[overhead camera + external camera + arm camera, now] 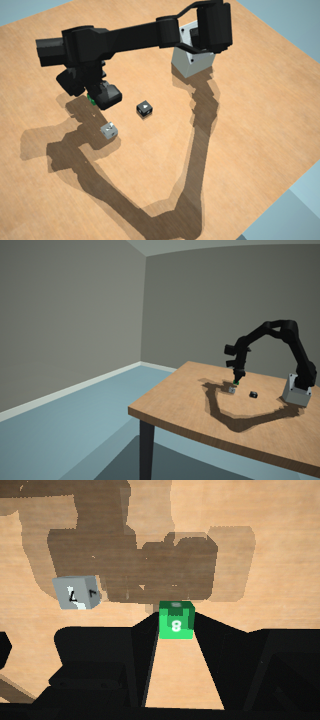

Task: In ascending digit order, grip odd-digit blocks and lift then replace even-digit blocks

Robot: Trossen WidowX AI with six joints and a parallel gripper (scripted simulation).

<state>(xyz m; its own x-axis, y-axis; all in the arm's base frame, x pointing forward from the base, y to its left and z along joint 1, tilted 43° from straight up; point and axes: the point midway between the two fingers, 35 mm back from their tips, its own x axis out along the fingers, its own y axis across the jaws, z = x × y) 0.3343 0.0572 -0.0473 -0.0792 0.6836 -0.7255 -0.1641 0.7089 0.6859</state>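
Right now the white block is 100 mm to the left of my gripper tip and 10 mm below it. From my gripper tip the other things lie so: green block: right at my gripper tip.
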